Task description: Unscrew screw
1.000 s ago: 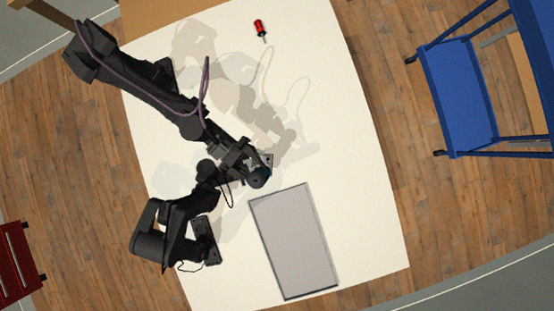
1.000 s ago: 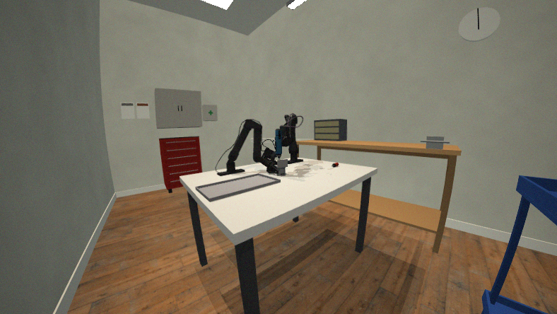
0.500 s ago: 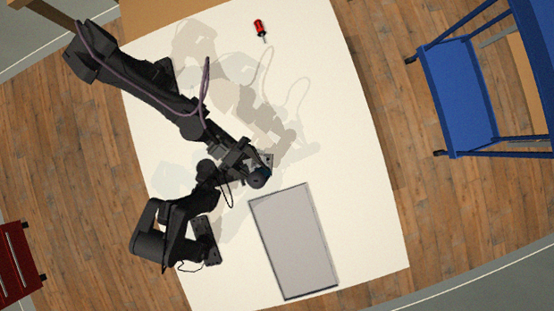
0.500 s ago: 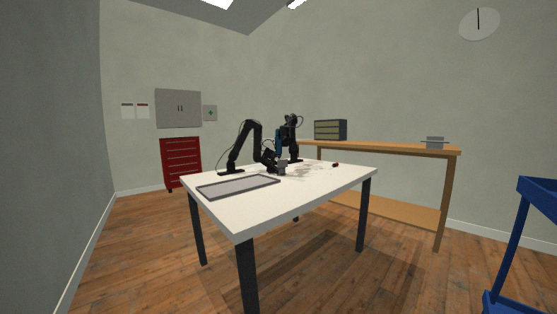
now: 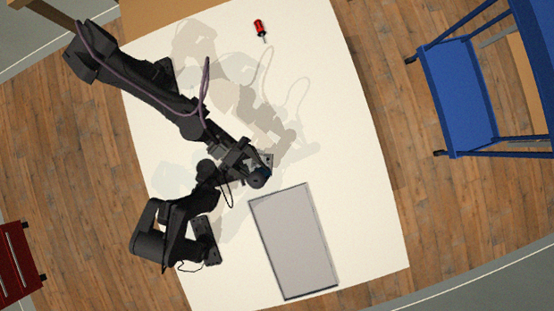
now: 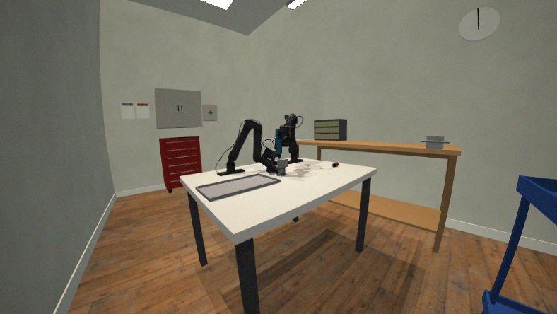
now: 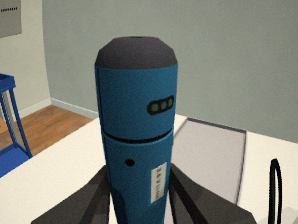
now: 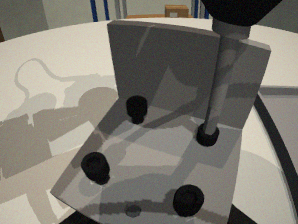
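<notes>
The grey bracket lies 50 mm above my right hand. Round my right hand: flat grey tray: 320 mm to the right, 40 mm ahead, 20 mm below; then red-handled screwdriver: 470 mm to the left, 110 mm ahead, 10 mm below.
</notes>
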